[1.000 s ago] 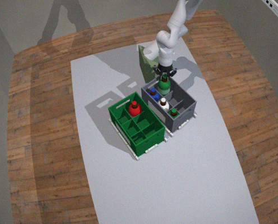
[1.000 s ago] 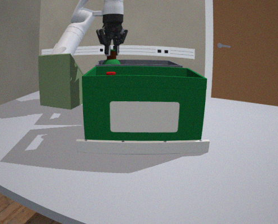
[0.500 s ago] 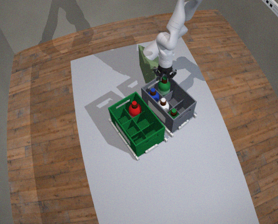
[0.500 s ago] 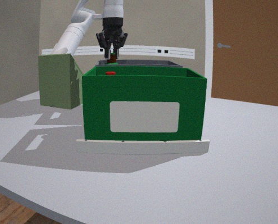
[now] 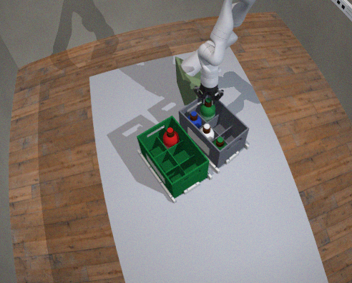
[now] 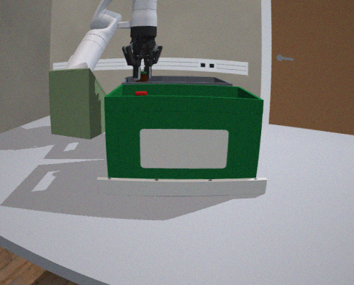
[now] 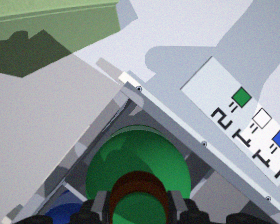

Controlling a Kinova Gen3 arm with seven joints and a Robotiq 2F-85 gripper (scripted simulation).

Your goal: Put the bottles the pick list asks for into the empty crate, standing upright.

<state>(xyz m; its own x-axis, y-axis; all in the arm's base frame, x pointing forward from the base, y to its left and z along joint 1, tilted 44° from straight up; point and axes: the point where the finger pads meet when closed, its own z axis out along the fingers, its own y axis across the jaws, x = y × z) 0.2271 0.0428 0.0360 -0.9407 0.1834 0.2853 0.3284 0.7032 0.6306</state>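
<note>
The blue-label bottle lies 10 cm below my hand, 8 cm to the right of it and 4 cm ahead of it. Round my hand: pick list 19 cm below, 13 cm to the left, 1 cm ahead; grey crate 10 cm below, 10 cm ahead, 1 cm to the left; white-label bottle 12 cm ahead, 10 cm below, 3 cm to the right.
</note>
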